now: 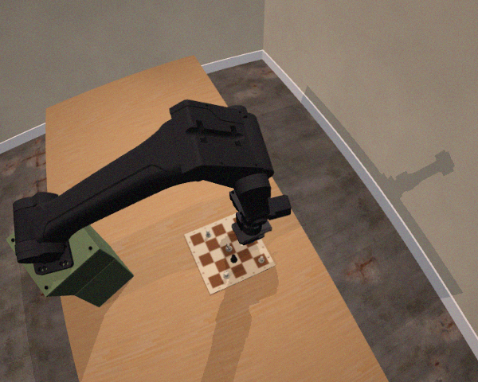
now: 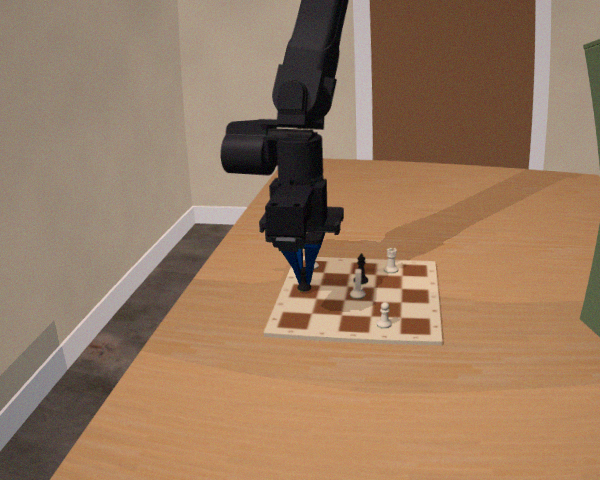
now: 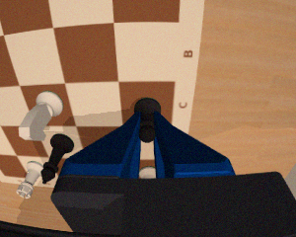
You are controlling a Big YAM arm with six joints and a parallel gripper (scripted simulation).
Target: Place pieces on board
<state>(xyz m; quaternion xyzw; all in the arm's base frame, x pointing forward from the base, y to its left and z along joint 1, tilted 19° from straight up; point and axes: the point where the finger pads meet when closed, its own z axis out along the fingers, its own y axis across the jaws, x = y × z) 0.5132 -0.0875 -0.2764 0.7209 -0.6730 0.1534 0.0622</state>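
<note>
Right now the tall white piece is 70 mm behind my hand. The rest, counted from my hand: tall black piece 70 mm behind, 40 mm to the right; black pawn right at my hand; chessboard 80 mm behind, 20 mm below.
</note>
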